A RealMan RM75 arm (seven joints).
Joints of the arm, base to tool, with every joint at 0 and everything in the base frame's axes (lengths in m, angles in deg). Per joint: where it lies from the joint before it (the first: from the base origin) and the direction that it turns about. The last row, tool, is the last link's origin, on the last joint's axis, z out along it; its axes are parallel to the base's.
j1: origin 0 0 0.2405 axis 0 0 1
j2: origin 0 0 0 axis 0 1 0
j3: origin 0 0 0.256 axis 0 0 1
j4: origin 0 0 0 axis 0 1 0
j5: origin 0 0 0.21 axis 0 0 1
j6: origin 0 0 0 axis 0 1 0
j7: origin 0 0 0.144 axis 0 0 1
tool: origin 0 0 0
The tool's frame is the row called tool.
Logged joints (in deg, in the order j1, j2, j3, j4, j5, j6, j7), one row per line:
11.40 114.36 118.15 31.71 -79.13 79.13 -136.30
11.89 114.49 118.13 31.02 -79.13 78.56 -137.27
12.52 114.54 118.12 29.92 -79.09 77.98 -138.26
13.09 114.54 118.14 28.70 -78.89 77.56 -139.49
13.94 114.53 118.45 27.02 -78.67 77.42 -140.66
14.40 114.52 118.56 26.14 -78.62 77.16 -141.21
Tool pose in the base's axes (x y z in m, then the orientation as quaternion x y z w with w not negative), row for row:
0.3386 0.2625 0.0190 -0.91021 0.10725 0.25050 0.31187
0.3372 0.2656 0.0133 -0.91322 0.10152 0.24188 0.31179
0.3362 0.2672 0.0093 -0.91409 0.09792 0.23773 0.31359
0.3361 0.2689 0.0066 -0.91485 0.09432 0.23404 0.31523
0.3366 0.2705 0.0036 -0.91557 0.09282 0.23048 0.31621
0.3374 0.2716 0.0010 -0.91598 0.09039 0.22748 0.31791
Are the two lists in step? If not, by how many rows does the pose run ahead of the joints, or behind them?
The pose runs 2 rows behind the joints: the pose in row i belongs to the joints in row i - 2.
